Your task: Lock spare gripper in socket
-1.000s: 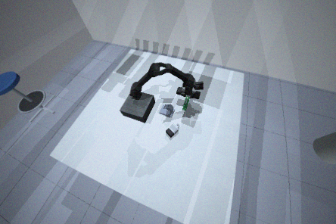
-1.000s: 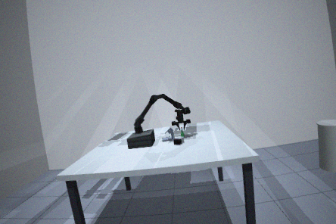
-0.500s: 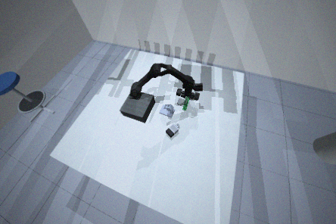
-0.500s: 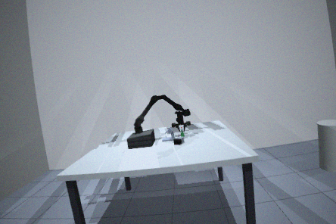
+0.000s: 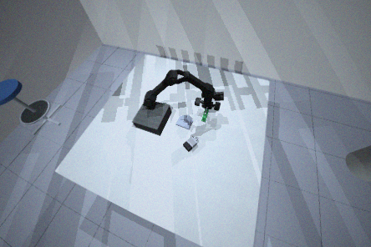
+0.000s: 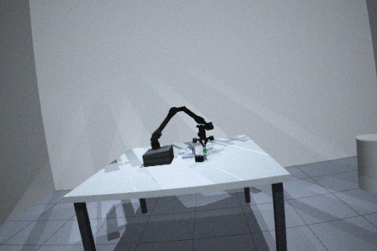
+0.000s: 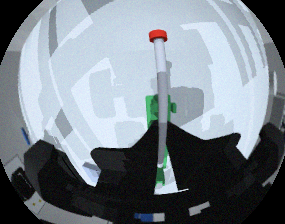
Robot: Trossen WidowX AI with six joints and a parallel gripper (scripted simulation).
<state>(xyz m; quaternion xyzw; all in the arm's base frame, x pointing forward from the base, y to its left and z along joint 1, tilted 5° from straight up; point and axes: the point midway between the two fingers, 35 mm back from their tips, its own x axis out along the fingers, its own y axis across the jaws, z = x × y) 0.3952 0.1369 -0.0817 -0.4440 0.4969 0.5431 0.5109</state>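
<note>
The green bracket lies 40 mm to the right of my gripper tip and 10 mm above it. Round my gripper tip: mount (160 mm to the right, 120 mm behind, 30 mm above); spare gripper (300 mm to the right, 40 mm behind).
</note>
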